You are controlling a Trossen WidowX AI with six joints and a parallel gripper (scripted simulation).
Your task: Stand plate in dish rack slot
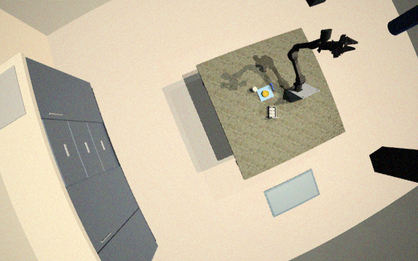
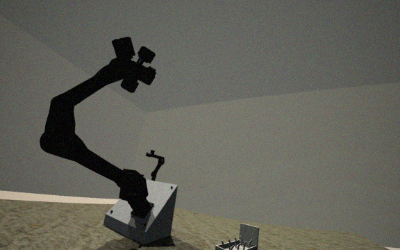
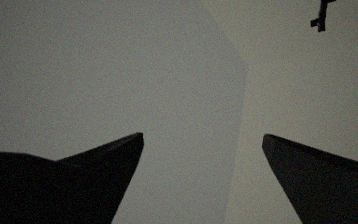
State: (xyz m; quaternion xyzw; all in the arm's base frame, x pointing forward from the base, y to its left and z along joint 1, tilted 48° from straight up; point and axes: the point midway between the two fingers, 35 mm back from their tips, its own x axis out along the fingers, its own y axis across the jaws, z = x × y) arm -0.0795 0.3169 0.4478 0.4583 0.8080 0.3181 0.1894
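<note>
Now: gripper tip 630 mm above the yellow plate, 400 mm short of it and 10 mm to the left of it. Also, from my gripper tip: dish rack: 620 mm below, 420 mm ahead, 200 mm to the left; then blue mat: 640 mm below, 400 mm ahead, 20 mm to the right; then pale object: 620 mm below, 500 mm ahead, 90 mm to the right.
</note>
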